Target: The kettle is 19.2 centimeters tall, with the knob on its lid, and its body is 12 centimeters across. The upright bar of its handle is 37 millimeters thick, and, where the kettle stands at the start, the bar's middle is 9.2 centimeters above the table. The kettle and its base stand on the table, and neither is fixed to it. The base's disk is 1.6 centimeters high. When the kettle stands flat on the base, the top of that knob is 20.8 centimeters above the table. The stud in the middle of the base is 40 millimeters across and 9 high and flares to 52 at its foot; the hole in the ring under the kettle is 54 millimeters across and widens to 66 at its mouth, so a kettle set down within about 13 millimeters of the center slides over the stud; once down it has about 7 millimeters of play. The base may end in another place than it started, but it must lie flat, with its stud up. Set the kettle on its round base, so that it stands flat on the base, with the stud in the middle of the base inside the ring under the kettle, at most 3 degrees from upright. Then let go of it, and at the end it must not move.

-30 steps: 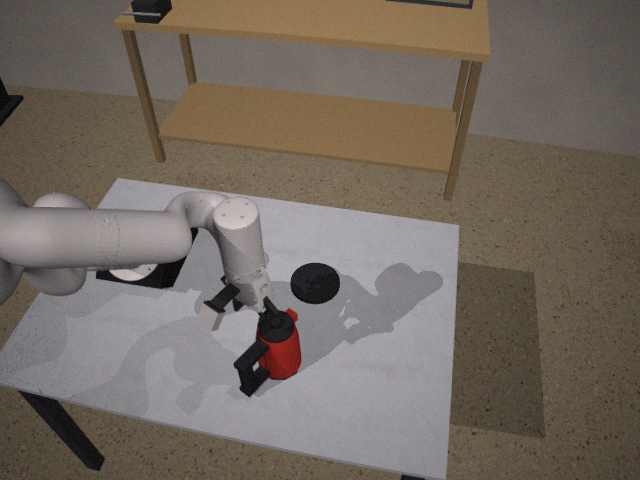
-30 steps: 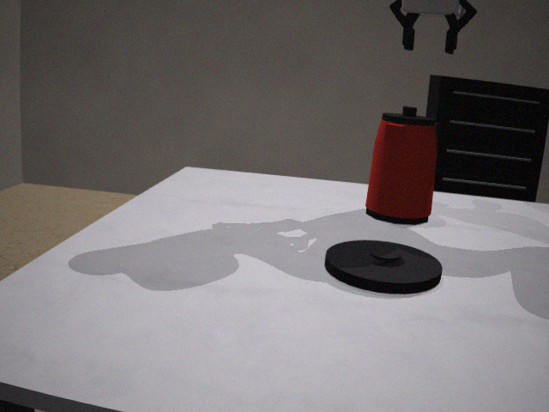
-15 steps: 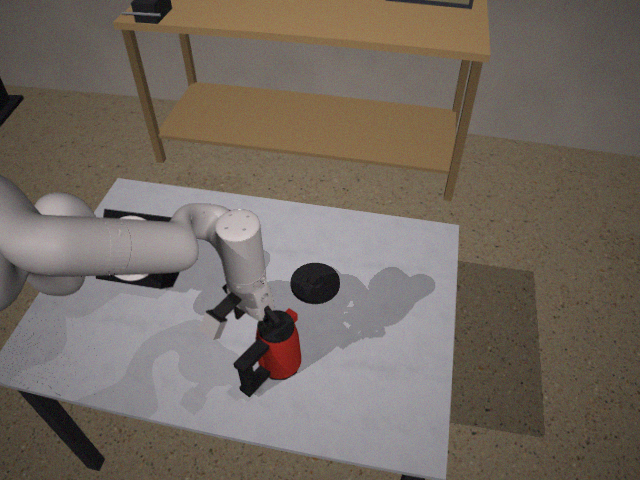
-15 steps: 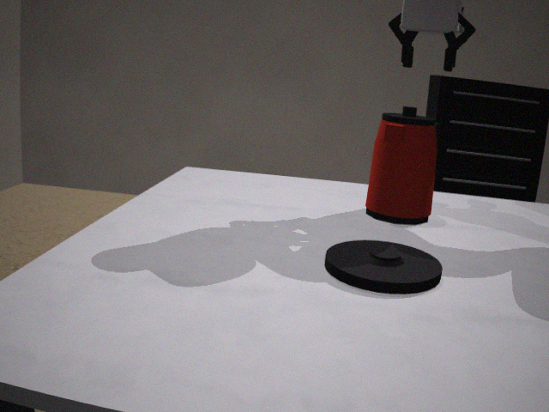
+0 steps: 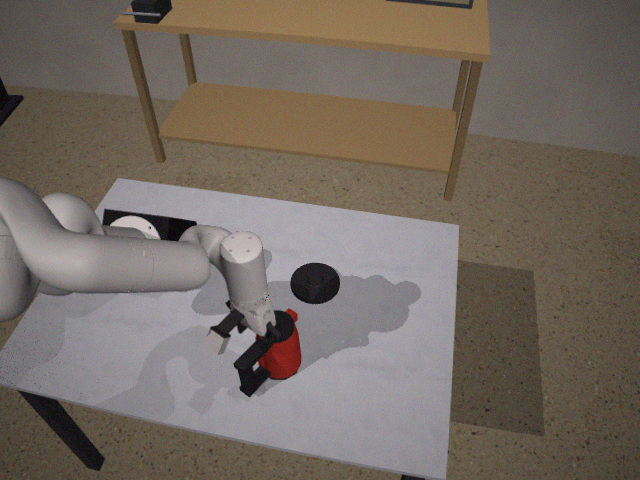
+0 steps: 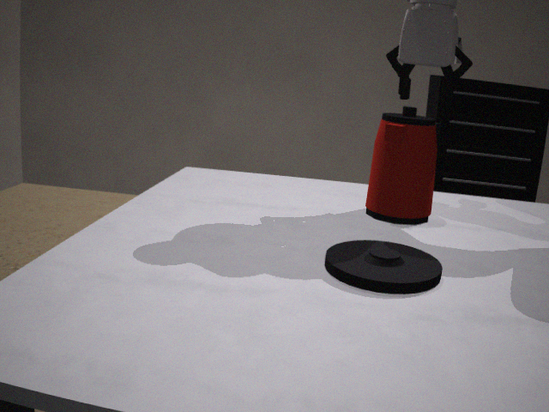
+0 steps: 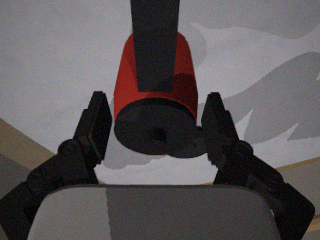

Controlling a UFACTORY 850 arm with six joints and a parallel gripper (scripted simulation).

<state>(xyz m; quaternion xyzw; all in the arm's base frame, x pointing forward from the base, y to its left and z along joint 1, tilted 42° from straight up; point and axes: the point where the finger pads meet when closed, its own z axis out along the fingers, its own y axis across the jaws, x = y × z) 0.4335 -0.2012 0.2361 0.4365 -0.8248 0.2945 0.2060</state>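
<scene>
The red kettle is 120 mm below my hand, 30 mm to the left of it and 20 mm ahead of it. From my hand the other things lie so: round black base (330 mm to the left, 200 mm below, 110 mm ahead).
</scene>
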